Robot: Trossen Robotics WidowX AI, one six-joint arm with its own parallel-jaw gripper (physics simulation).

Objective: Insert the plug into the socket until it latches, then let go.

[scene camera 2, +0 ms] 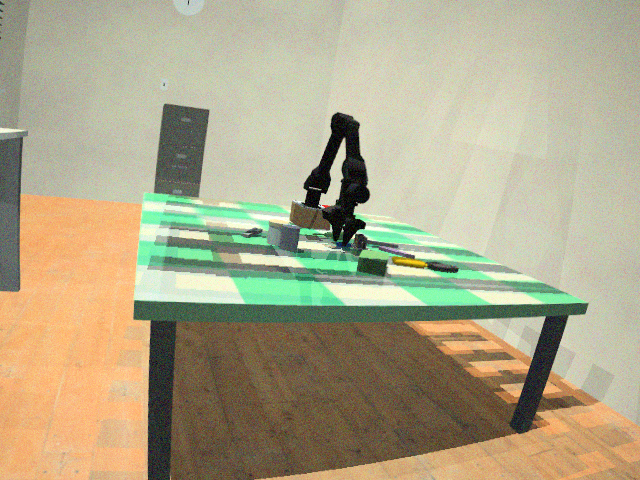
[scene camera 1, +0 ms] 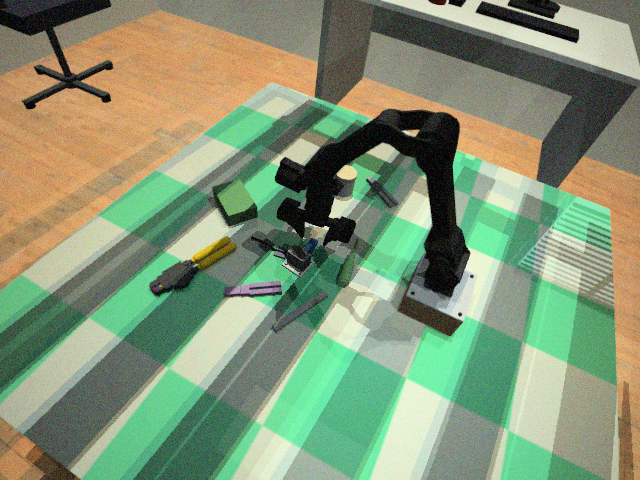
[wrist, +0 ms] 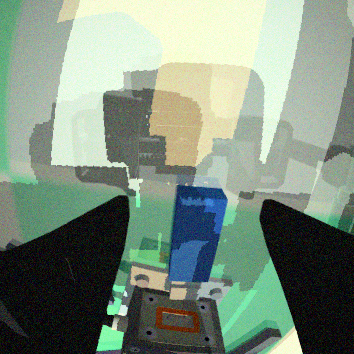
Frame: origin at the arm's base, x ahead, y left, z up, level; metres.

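Seen in the pictures: gripper, fingertip midpoint: (scene camera 2: 339,243) (scene camera 1: 313,241) (wrist: 197,207); arm's base at its link origin: (scene camera 2: 311,205) (scene camera 1: 440,280).
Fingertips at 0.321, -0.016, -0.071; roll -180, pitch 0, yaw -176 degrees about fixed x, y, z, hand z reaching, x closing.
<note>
Pixels of each thing's middle, then the offset from my fingertips to it, as dx, dy, dz. "*": a spot on its surface instead.
- blue plug at the middle of its body: (wrist: 191,253) (scene camera 1: 309,249) -0.002, +0.027, -0.002
- dark socket at the middle of its body: (wrist: 162,328) (scene camera 1: 297,257) (scene camera 2: 360,241) +0.008, +0.076, +0.013
- green block at the middle of its body: (scene camera 1: 234,201) (scene camera 2: 373,261) +0.244, -0.011, +0.011
- yellow-handled pliers at a spot on its surface: (scene camera 1: 214,253) * +0.191, +0.161, +0.011
- purple cutter at the middle of its body: (scene camera 1: 253,289) (scene camera 2: 396,252) +0.061, +0.196, -0.003
- grey bar at the middle of its body: (scene camera 1: 301,310) (scene camera 2: 378,243) -0.060, +0.193, -0.004
- green bottle at the middle of its body: (scene camera 1: 350,260) (scene camera 2: 329,234) -0.110, +0.013, +0.004
- cylinder at the middle of its body: (scene camera 1: 344,181) (scene camera 2: 277,232) +0.009, -0.229, +0.026
- dark tool at the middle of its body: (scene camera 1: 381,191) (scene camera 2: 252,232) -0.097, -0.279, -0.003
The blue plug (scene camera 1: 311,245) (scene camera 2: 342,245) (wrist: 196,240) is beside the socket, its pale tip pointing towards it and outside the opening. The dark socket (scene camera 1: 298,257) (scene camera 2: 360,240) (wrist: 141,320) has an orange-rimmed opening, facing up in the wrist view, and sits on a light base plate. My gripper (scene camera 1: 315,237) (scene camera 2: 342,241) (wrist: 197,207) is open, its black fingers spread on either side of the plug with a gap on each side. Whether the plug's tip touches the base plate is unclear.
A green block (scene camera 1: 236,202) (scene camera 2: 372,262), yellow-handled pliers (scene camera 1: 214,252) (scene camera 2: 410,262), a purple cutter (scene camera 1: 253,289), a grey bar (scene camera 1: 300,311) and a green bottle (scene camera 1: 346,269) surround the socket. A cylinder (scene camera 1: 345,183) and a dark tool (scene camera 1: 381,192) are farther back.
</note>
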